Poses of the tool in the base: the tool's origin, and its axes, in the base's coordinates. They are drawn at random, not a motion.
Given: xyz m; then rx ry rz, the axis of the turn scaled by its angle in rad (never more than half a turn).
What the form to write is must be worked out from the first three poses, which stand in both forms.
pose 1, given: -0.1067, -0.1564, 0.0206, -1.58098, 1.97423, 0.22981
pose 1, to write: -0.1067, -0.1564, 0.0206, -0.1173, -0.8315, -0.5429, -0.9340, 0.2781, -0.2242
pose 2, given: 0.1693, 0.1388, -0.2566, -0.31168, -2.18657, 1.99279
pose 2, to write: 0.1693, 0.1388, -0.2566, -0.9643, 0.2642, -0.0174, 0.0417, 0.0869, -0.9953
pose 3, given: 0.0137, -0.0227, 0.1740, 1.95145, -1.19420, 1.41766
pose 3, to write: 0.0137, -0.0227, 0.1740, 0.0986, -0.3822, 0.9188, -0.8405, -0.5263, -0.1287
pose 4, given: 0.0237, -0.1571, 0.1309, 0.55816, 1.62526, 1.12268
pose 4, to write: 0.0237, -0.1571, 0.1309, -0.3552, 0.7997, -0.4840, -0.1696, 0.4540, 0.8747
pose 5, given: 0.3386, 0.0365, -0.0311, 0.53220, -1.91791, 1.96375
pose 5, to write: 0.3386, 0.0365, -0.0311, -0.8706, -0.0155, 0.4918, -0.4913, -0.0277, -0.8706
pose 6, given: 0.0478, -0.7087, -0.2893, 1.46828, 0.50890, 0.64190
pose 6, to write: 0.0478, -0.7087, -0.2893, 0.7364, 0.6729, 0.0694, -0.0860, -0.0086, 0.9963
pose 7, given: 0.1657, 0.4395, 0.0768, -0.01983, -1.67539, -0.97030
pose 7, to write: 0.1657, 0.4395, 0.0768, -0.3572, -0.4560, 0.8151, 0.4801, 0.6590, 0.5790
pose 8, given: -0.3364, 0.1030, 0.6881, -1.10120, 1.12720, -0.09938
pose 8, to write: -0.3364, 0.1030, 0.6881, 0.4822, -0.5649, -0.6696, -0.4390, 0.5056, -0.7427
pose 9, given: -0.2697, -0.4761, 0.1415, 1.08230, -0.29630, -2.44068
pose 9, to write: -0.2697, -0.4761, 0.1415, -0.5900, -0.4839, -0.6463, 0.3152, -0.8750, 0.3674
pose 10, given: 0.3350, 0.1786, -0.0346, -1.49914, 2.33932, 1.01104
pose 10, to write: 0.3350, 0.1786, -0.0346, -0.4732, -0.7326, -0.4893, -0.8584, 0.2584, 0.4433
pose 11, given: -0.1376, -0.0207, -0.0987, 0.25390, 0.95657, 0.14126
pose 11, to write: -0.1376, -0.0207, -0.0987, 0.5702, 0.2305, -0.7885, -0.0072, 0.9612, 0.2758
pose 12, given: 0.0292, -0.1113, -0.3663, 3.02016, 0.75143, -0.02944
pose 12, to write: 0.0292, -0.1113, -0.3663, 0.8833, 0.4682, -0.0254, 0.4687, -0.8830, 0.0238
